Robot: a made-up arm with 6 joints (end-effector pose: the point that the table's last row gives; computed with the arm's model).
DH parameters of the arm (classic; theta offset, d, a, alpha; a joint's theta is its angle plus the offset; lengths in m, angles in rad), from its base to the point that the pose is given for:
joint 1: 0 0.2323 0 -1.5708
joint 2: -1.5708 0 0.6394 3.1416
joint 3: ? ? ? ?
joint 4: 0 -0.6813 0 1.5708
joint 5: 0 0.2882 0 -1.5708
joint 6: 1.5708 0 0 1.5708
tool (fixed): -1.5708 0 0 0
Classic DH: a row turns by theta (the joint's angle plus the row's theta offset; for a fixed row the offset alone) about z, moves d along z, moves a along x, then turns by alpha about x.
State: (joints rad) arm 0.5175 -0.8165 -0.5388 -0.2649 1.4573 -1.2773
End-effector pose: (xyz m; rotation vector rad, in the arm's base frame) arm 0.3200 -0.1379 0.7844 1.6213 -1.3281 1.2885
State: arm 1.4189 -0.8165 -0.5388 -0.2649 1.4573 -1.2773
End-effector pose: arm 0.3067 0.1654 0.7844 2.3273 -0.5587 1.7584
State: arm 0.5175 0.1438 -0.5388 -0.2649 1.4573 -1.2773
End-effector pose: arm 0.6353 0.0416 0.3768 1.5328 -0.4656 0.6944
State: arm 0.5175 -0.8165 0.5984 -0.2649 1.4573 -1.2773
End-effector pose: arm -0.1106 -0.3830 1.3315 -1.1133 2.0915 -1.6669
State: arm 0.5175 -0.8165 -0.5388 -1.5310 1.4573 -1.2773
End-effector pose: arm 0.2387 0.1227 0.5800 2.7438 -1.4207 0.0797
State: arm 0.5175 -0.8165 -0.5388 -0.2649 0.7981 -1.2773
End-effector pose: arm 0.3200 -0.1379 0.7844 1.6785 -0.6187 1.0125
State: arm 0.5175 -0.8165 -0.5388 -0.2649 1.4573 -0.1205
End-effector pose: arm 0.3200 -0.1379 0.7844 0.7761 -1.6006 0.3109
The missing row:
joint 3: 0 0 0 -1.5708
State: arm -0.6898 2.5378 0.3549 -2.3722 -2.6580 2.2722
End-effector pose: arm -0.0168 0.2822 -0.7364 1.2303 -0.6579 0.1344
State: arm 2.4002 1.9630 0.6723 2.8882 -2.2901 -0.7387
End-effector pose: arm -0.8143 0.3673 -0.6469 -0.5777 -1.8546 0.2177
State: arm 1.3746 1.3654 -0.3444 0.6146 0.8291 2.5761
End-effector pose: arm 0.3666 0.6369 -0.3350 1.5697 1.8883 -1.3054
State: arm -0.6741 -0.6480 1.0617 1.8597 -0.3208 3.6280
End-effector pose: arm -0.5377 0.5347 1.3786 0.1785 -1.9433 0.0553
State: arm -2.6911 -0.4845 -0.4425 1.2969 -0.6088 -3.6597
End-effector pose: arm -0.3681 -0.0915 1.1039 0.1184 2.7435 1.1507
